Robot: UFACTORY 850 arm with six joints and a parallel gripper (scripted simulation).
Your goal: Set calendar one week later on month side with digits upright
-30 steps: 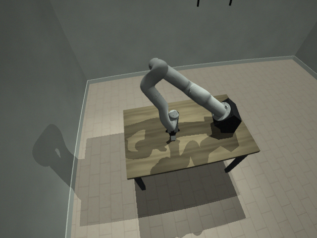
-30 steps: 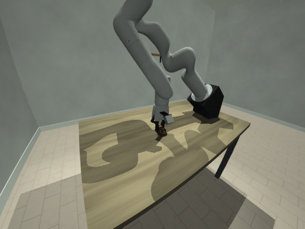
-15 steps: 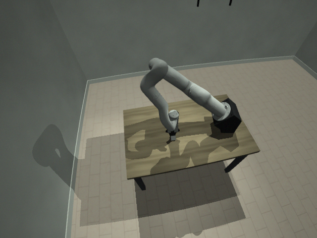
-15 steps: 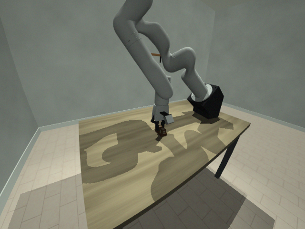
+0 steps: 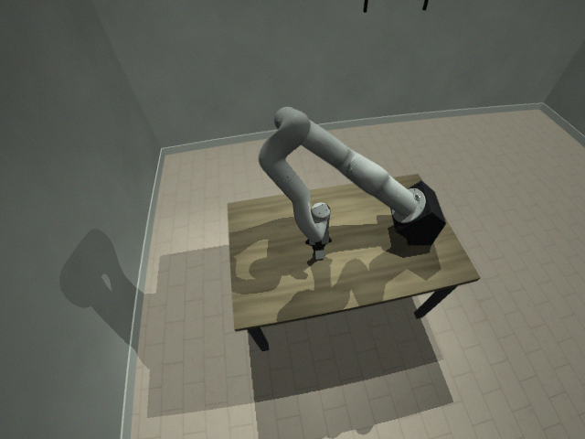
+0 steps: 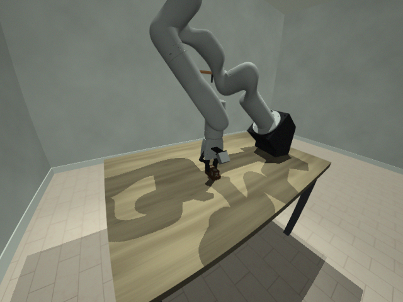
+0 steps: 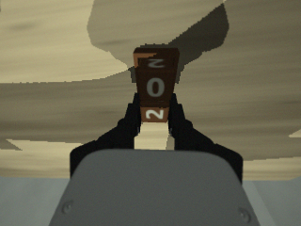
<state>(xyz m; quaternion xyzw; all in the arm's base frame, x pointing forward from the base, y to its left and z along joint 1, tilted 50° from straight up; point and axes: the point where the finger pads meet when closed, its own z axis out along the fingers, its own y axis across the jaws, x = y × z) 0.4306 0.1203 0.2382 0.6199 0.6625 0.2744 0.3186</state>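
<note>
The brown tray is 30 mm below my hand and 20 mm to the left of it. Round my hand: brown digit cube (30 mm to the left, 10 mm below).
</note>
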